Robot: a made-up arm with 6 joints.
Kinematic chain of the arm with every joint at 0, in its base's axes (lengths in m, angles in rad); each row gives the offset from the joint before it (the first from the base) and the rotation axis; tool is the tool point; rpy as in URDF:
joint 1: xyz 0 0 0.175 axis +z
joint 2: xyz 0 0 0 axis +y
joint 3: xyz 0.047 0 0.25 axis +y
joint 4: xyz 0.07 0 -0.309 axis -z
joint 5: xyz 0 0 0 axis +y
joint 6: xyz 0.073 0 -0.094 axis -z
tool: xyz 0 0 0 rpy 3.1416 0 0
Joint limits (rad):
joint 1: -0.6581..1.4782
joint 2: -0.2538..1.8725
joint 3: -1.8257..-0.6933
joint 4: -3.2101..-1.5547
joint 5: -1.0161..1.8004
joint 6: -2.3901..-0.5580
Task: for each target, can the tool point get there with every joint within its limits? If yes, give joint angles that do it. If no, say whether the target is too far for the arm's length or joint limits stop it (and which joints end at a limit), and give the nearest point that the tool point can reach.
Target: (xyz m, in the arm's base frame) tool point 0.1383 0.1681 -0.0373
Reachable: yes | joints 0.5949 0.8909 -0.9327 -2.5850 -0.7158 -1.0566
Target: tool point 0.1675 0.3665 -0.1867
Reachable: yes | joints 1.1482 1.2076 -1.3951 -2.6006 0.7008 -0.8724
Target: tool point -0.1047 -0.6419 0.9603
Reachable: no: too far | nearest point 0.1302 -0.2271 0.7005 | short by 0.543 m
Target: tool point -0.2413 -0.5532 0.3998
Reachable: no: joint limits stop it (at a limit: joint 1, joint 2, joint 4, joint 5) | nearest point 0.2047 -0.2949 0.3655 | short by 0.517 m
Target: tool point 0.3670 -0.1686 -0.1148
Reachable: yes | joints -0.4657 1.1370 -1.6093 -2.9857 -0.2167 -1.8534
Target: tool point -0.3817 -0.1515 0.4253
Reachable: no: joint limits stop it (at a limit: joint 1, joint 2, joint 3, joint 4, joint 5) | nearest point -0.0987 0.2167 0.6360 | short by 0.510 m
